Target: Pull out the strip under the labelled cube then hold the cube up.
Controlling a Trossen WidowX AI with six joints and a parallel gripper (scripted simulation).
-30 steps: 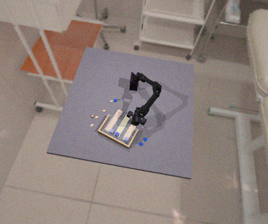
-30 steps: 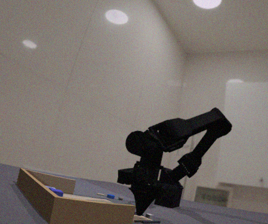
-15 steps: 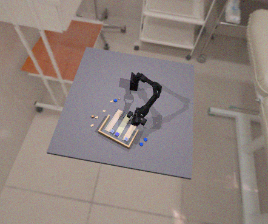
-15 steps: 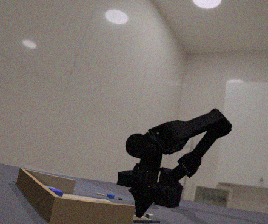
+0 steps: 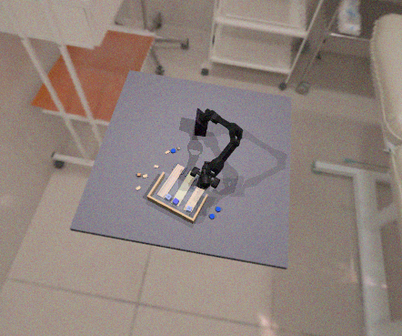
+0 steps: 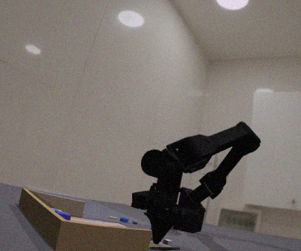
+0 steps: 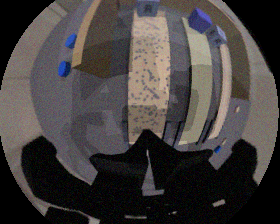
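Right now my gripper tip is 9 cm short of the pale strip and 3 cm to the left of it.
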